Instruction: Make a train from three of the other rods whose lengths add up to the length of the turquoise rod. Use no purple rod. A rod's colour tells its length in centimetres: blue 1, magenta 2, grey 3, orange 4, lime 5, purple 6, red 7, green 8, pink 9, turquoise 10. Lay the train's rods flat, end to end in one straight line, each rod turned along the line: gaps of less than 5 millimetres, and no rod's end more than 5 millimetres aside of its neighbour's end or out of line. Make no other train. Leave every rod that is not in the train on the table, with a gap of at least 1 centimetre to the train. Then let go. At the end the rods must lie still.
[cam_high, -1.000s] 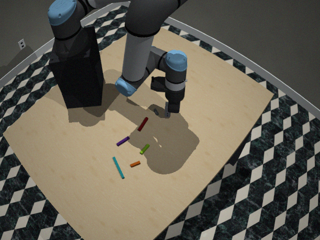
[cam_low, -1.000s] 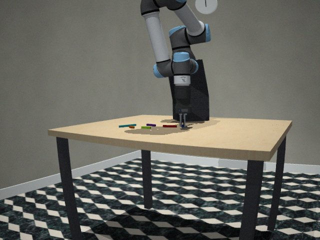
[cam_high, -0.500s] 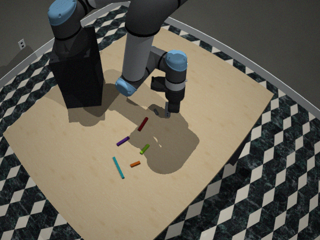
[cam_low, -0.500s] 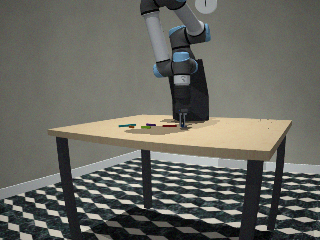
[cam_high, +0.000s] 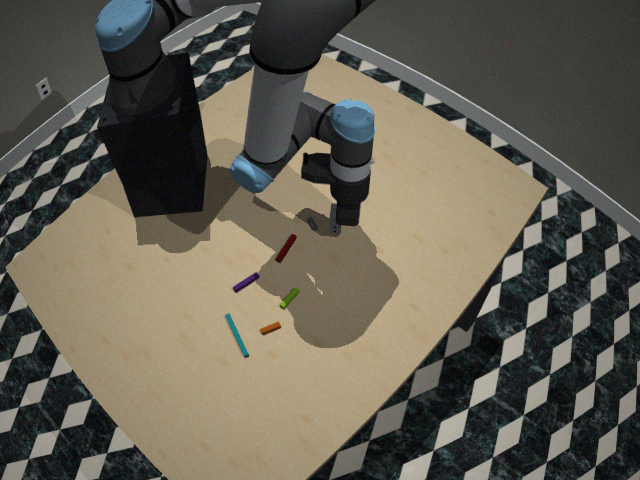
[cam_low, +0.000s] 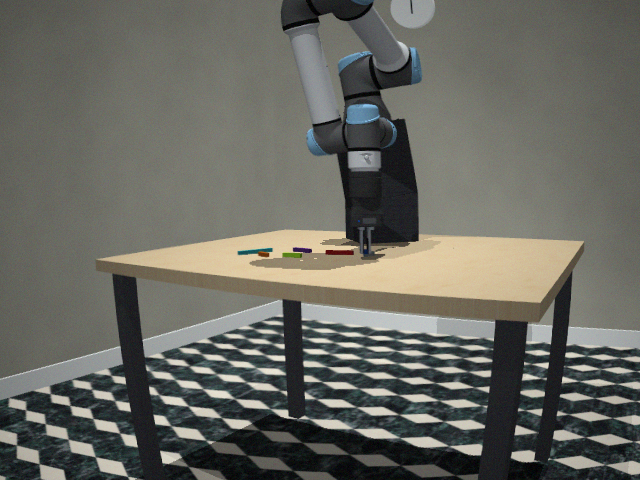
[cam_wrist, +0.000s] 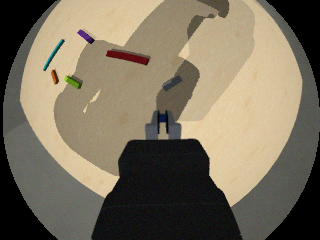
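My hand is 50 mm past the grey rod, 20 mm to the left of it and 30 mm above it. The rest, counted from my hand: red rod 40 mm behind, 100 mm to the right, 30 mm below; blue rod 10 mm below; lime rod 60 mm ahead, 180 mm to the right, 30 mm below.
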